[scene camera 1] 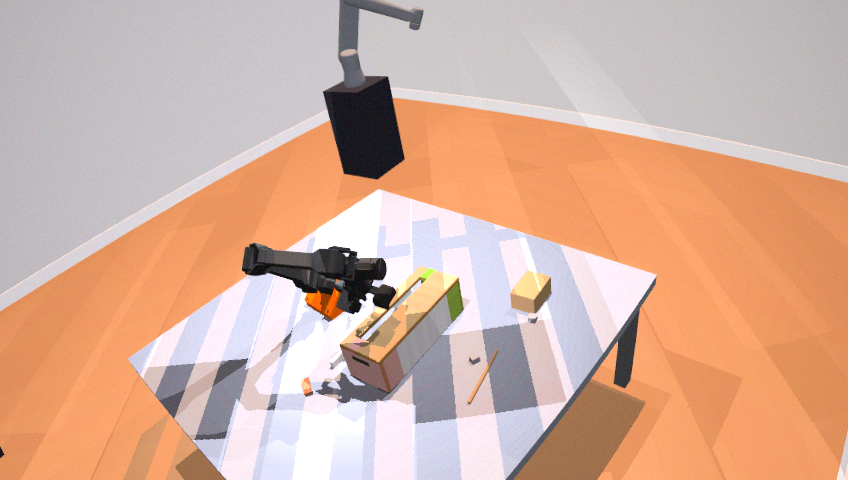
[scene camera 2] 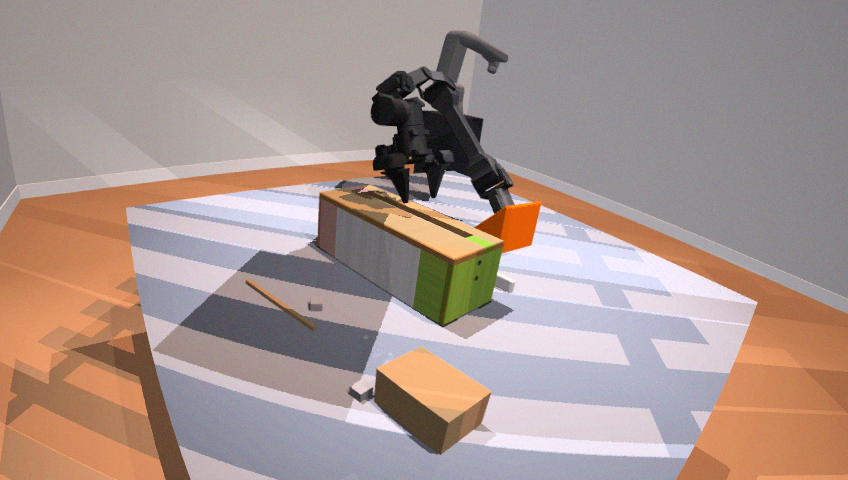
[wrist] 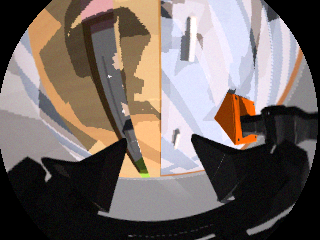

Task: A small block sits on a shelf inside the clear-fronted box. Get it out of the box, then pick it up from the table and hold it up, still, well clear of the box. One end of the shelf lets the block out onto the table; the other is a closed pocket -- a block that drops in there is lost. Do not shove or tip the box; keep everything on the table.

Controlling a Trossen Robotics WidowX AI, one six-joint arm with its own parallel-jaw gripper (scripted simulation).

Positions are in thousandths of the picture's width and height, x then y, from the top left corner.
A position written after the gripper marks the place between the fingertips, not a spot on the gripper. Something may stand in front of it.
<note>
In view: the gripper (scene camera 2: 496,418), a long wooden box (scene camera 1: 453,724) and a tan carton (scene camera 2: 519,845).
The long wooden box also shows in the wrist view (wrist: 311,298). The tan carton shows as well in scene camera 1 (scene camera 1: 627,607). The gripper shows as well in scene camera 1 (scene camera 1: 445,634) and in the wrist view (wrist: 498,581). The wrist view misses the tan carton, which is hidden by the gripper.
</note>
